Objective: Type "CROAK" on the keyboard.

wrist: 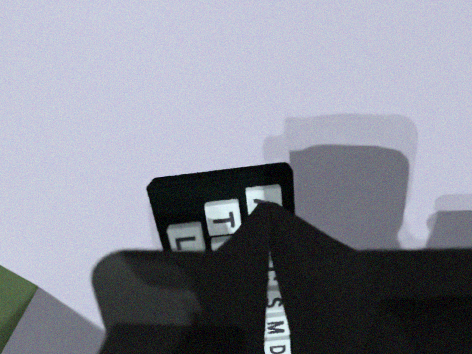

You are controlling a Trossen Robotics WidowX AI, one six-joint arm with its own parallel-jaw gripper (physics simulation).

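Frame: origin at the arm's base, x ahead, y left, z up, level; millimetres.
Seen in the pictures: gripper, fingertip midpoint: (266, 213).
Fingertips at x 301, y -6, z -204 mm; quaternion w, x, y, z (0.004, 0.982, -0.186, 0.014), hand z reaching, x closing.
A point is followed by its place in that frame.
A black keyboard (200, 185) @[x 276, y 14, z -215 mm] with white letter keys lies in the middle of the wrist view, its letters turned sideways. The A key (264, 192) @[x 303, y 1, z -210 mm] is at its end corner, and my gripper's fingertips (270, 204) @[x 301, y -6, z -204 mm] cover the lower part of it. My gripper is shut and empty. Whether the tips touch the key or hover over it is hard to tell. The T key (223, 217) @[x 280, y -4, z -210 mm] and the L key (185, 237) @[x 259, y -7, z -210 mm] show to the left. The S, M and D keys show through the narrow gap between the fingers. The fingers hide most of the keyboard, including the C, R, O and K keys.
A green block (14, 295) @[x 142, y -8, z -213 mm] shows at the lower left edge, with a shadow beside it. The keyboard lies on a pale table top (150, 75) @[x 274, y 68, z -226 mm]. Grey shadows of the gripper fall on the table to the right of the keyboard.
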